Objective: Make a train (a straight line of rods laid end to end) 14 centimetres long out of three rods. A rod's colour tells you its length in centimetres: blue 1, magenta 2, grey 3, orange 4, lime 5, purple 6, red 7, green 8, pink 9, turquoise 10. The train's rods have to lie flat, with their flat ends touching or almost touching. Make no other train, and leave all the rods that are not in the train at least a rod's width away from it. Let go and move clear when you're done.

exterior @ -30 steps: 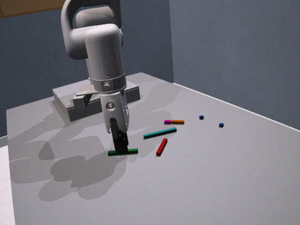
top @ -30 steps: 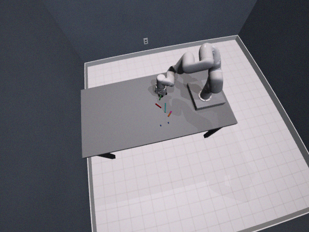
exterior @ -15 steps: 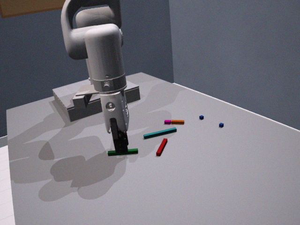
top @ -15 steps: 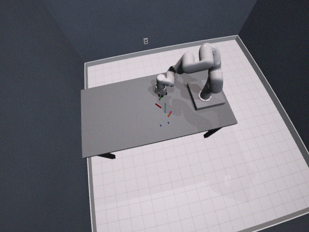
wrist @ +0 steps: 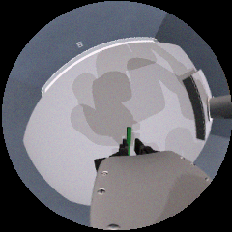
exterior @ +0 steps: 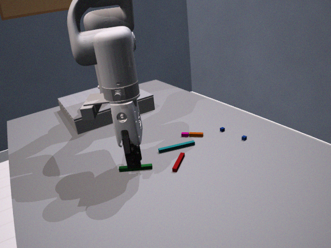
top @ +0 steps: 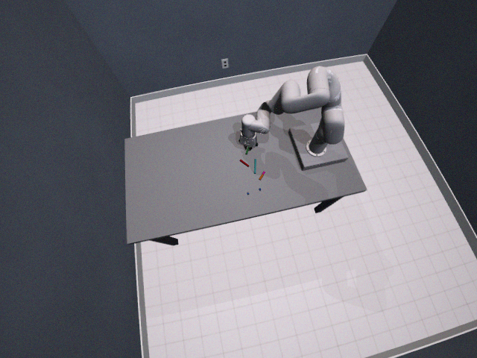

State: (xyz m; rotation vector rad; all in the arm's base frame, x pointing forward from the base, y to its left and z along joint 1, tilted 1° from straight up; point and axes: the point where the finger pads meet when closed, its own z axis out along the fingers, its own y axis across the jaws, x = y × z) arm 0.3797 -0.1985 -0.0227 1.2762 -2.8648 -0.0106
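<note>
Now: the green rod 3 cm below my hand. Also, from my hand: red rod (7 cm ahead, 8 cm to the left, 3 cm below); then turquoise rod (1 cm ahead, 13 cm to the left, 3 cm below); then magenta rod (2 cm behind, 20 cm to the left, 3 cm below).
</note>
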